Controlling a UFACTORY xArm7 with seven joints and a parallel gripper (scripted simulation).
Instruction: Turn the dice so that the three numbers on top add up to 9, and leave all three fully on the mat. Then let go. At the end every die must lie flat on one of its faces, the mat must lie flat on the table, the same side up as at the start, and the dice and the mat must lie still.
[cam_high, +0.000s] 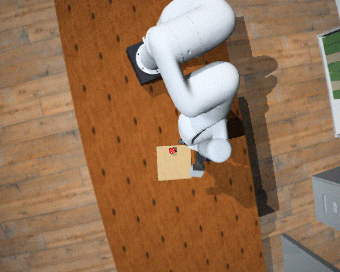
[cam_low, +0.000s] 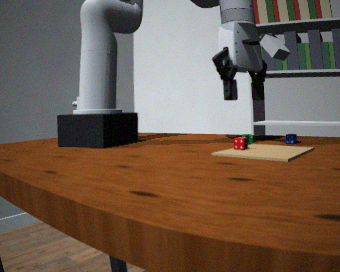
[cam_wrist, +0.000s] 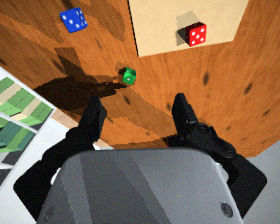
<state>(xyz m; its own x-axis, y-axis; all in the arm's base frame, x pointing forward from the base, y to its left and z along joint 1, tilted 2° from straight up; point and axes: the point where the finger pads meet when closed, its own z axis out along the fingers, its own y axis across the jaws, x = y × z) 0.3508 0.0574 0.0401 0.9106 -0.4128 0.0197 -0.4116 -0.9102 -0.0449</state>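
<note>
The green die lies 2 cm to the left of my hand and 9 cm below it. Round my hand: red die 1 cm ahead, 9 cm to the right, 9 cm below; then blue die 9 cm ahead, 4 cm to the left, 9 cm below; then tan mat 6 cm ahead, 9 cm to the right, 10 cm below.
</note>
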